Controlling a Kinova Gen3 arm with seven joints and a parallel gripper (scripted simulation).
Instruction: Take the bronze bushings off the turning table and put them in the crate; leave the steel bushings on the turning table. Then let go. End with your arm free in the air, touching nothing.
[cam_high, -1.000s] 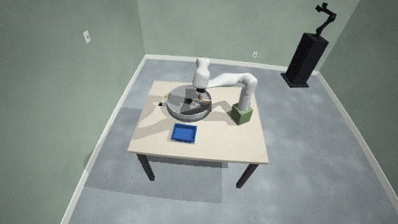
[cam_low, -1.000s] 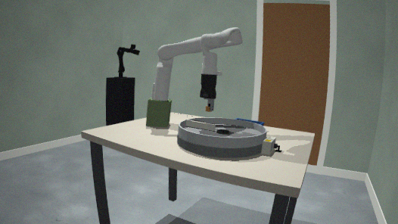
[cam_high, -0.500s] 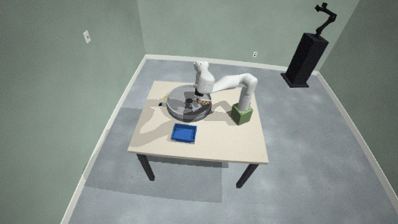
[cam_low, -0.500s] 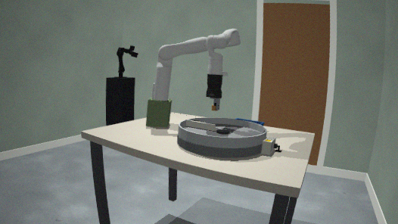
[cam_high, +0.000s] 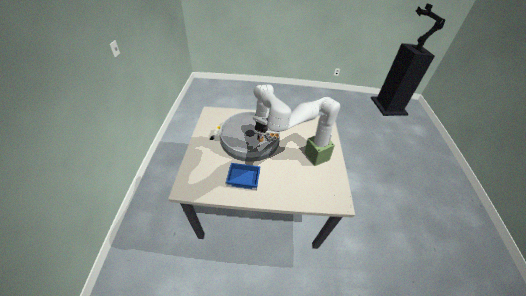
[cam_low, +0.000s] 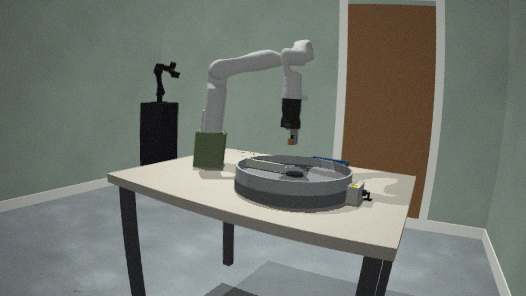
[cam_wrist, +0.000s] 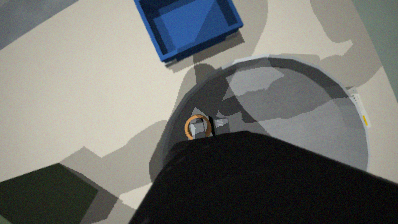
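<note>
Right now the blue crate is 11 cm ahead of my hand, 20 cm to the left of it and 14 cm below it. From my hand the other things lie so: grey turning table (5 cm ahead, 15 cm to the right, 11 cm below).
</note>
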